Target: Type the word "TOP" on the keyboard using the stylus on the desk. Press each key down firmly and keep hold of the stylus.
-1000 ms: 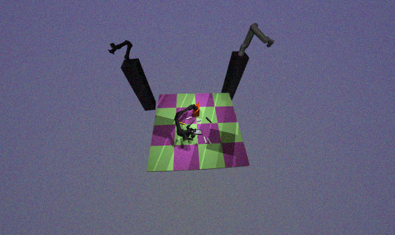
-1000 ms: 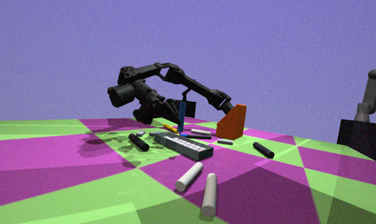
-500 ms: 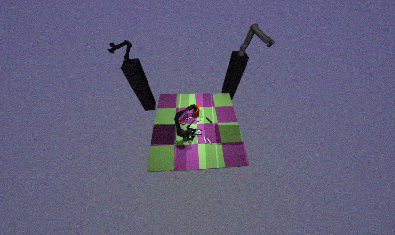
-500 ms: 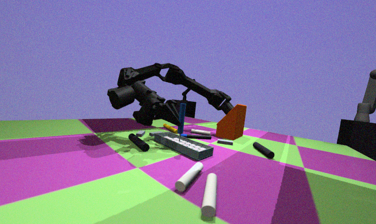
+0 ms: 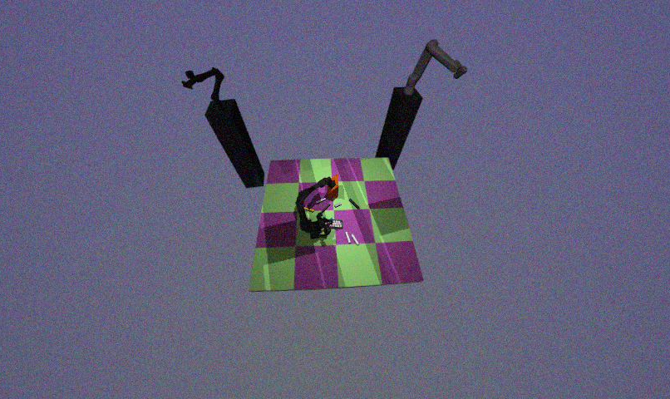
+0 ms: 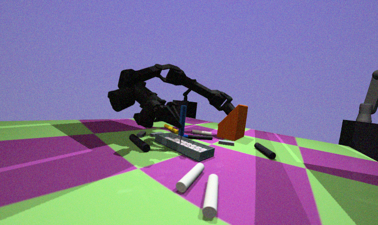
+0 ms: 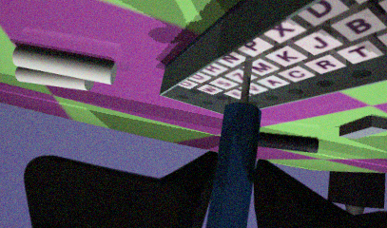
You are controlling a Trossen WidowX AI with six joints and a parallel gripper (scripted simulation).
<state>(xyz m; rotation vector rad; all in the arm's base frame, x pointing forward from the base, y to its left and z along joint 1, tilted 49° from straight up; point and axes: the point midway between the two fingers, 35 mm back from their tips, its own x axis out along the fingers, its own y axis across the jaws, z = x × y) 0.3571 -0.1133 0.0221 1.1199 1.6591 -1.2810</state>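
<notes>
My gripper tip is now 10 mm above the blue stylus. The rest, counted from my gripper tip: dark pen (150 mm behind, 50 mm to the right, 70 mm below); then yellow pen (200 mm behind, 200 mm to the right, 70 mm below); then grey block (200 mm behind, 90 mm to the left, 70 mm below).
</notes>
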